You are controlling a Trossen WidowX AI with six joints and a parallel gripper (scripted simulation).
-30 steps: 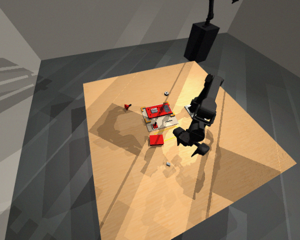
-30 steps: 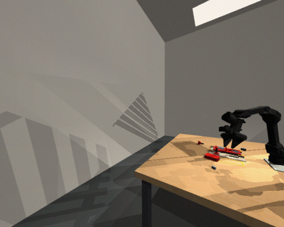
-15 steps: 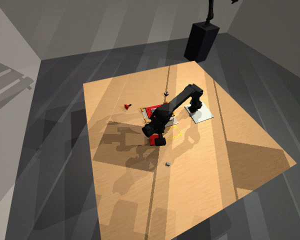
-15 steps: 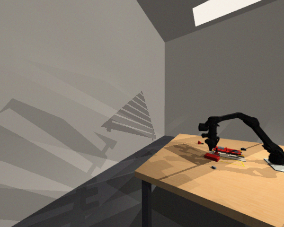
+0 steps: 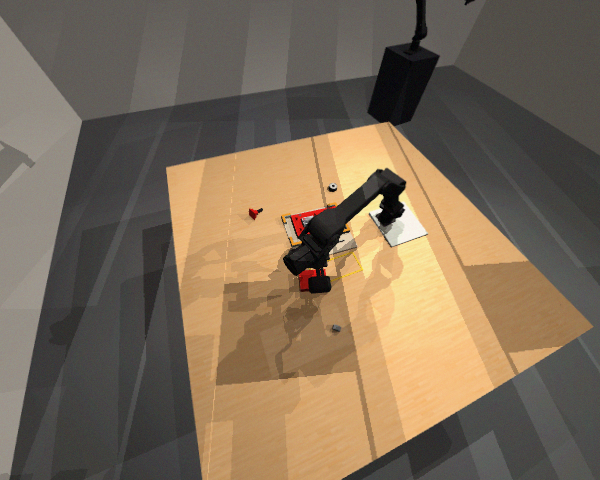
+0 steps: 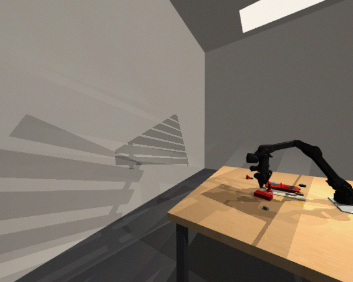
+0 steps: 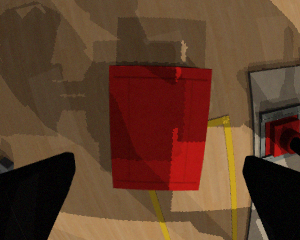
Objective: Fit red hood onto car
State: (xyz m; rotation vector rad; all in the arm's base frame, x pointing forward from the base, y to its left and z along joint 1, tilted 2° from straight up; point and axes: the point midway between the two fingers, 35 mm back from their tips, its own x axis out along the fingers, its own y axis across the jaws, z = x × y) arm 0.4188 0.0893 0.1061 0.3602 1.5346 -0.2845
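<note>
My gripper tip is 6 cm above the red hood. From my gripper tip the other things lie so: grey jig: 19 cm to the right, 13 cm behind, 6 cm below; small wheel: 35 cm to the right, 32 cm behind, 6 cm below.
</note>
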